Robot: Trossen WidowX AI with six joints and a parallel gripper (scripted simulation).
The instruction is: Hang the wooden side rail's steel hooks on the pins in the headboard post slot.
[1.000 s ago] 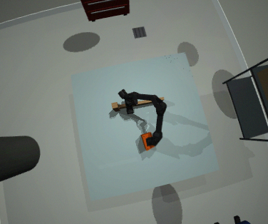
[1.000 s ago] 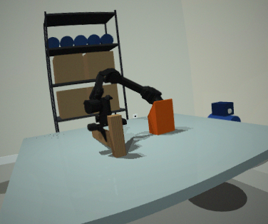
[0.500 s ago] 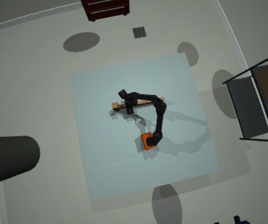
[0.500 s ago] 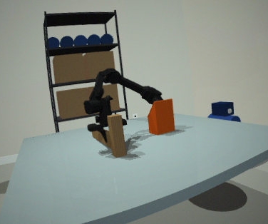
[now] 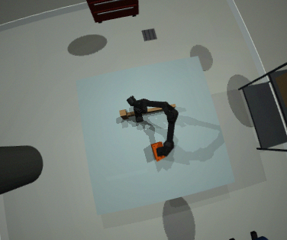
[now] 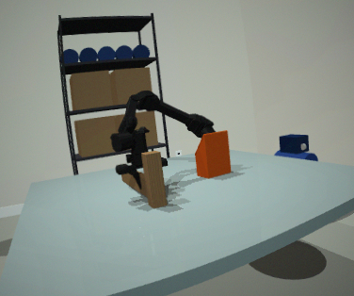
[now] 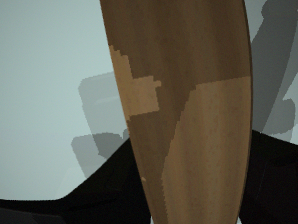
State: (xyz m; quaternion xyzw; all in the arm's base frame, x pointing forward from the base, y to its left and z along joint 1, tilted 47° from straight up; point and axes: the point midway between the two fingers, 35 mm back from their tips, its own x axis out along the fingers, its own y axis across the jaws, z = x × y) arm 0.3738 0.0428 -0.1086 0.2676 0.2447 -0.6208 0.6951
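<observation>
My gripper tip is 120 mm to the right of the wooden headboard post and 50 mm below it.
</observation>
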